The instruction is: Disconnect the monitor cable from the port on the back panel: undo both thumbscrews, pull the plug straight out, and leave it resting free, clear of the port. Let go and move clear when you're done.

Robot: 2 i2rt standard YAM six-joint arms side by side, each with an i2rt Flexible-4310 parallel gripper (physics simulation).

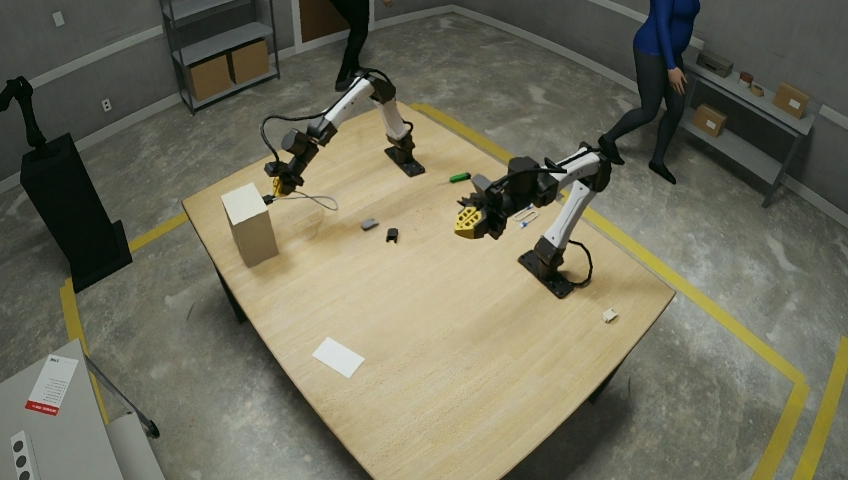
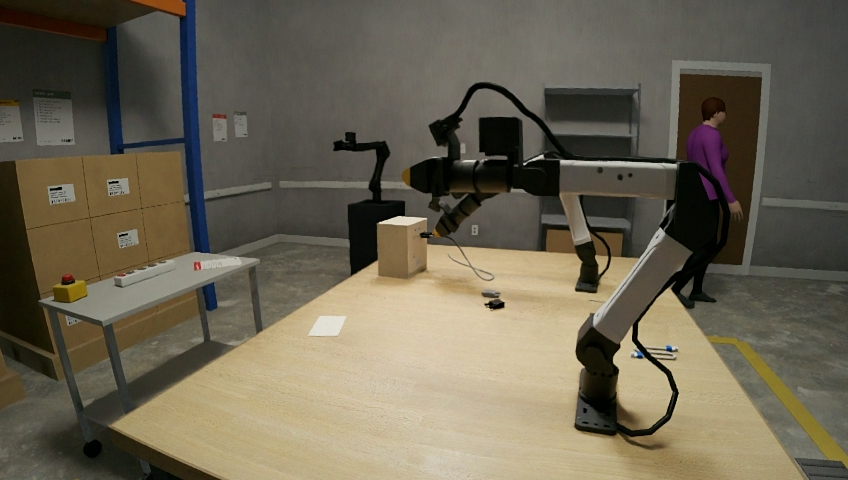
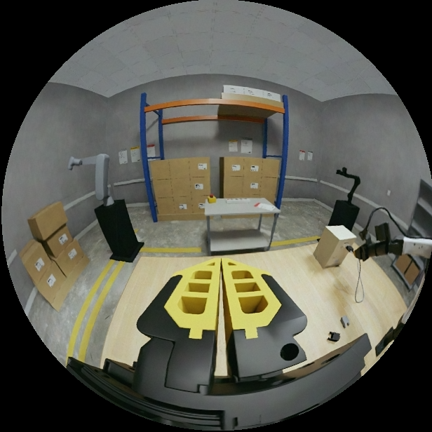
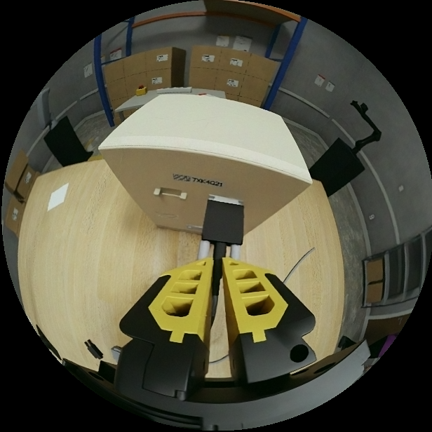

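Where they show: left gripper, fingertip midpoint: (image 1: 454, 231) (image 2: 402, 176); right gripper, fingertip midpoint: (image 1: 275, 196) (image 2: 434, 234); left arm's base, link origin: (image 1: 545, 274) (image 2: 596, 400); right arm's base, link origin: (image 1: 404, 161) (image 2: 588, 283).
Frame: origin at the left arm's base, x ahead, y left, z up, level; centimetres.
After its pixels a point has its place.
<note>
The monitor cable's black plug (image 4: 223, 221) (image 1: 268, 199) @[x 60.2, y -63.4, z 14.9 cm] (image 2: 425, 235) @[x 60.4, y -63.2, z 14.0 cm] sits at the port on the back panel of the beige box (image 4: 140, 175) (image 1: 254, 240) @[x 70.0, y -54.5, z 9.8 cm] (image 2: 392, 252) @[x 69.1, y -54.4, z 9.1 cm] (image 3: 326, 250); a silver edge shows between plug and panel. Its two pale thumbscrews (image 4: 204, 248) (image 4: 235, 250) stand on either side of the black cable boot. My right gripper (image 4: 217, 262) (image 1: 277, 187) @[x 57.4, y -64.4, z 14.2 cm] (image 2: 436, 232) @[x 57.4, y -64.4, z 14.2 cm] is shut on the boot, between the thumbscrews. The thin grey cable (image 4: 300, 260) (image 2: 476, 274) @[x 40.4, y -59.5, z 2.8 cm] loops behind it. My left gripper (image 3: 220, 262) (image 1: 464, 224) @[x 38.6, y 0.0, z 39.3 cm] (image 2: 406, 177) @[x 38.6, y 0.0, z 39.3 cm] is shut and empty, high above the table.
A grey connector (image 1: 369, 224) @[x 32.8, y -47.4, z 1.6 cm] (image 2: 490, 293) @[x 32.3, y -46.8, z 1.4 cm] and a black adapter (image 1: 392, 235) @[x 29.6, y -39.0, z 1.6 cm] (image 2: 494, 304) @[x 29.0, y -38.3, z 1.3 cm] lie near the table's middle. A green screwdriver (image 1: 460, 177) @[x -6.0, y -49.8, z 1.8 cm], blue-ended cables (image 1: 524, 216) @[x -12.1, y -22.6, z 0.5 cm] (image 2: 654, 352) @[x -13.0, y -22.5, z 0.4 cm], a small beige part (image 1: 609, 315) @[x -4.0, y 24.9, z 1.6 cm] and a white card (image 1: 338, 356) @[x 65.6, y -10.6, z 0.2 cm] (image 2: 327, 325) @[x 66.0, y -10.4, z 0.2 cm] lie on the table.
</note>
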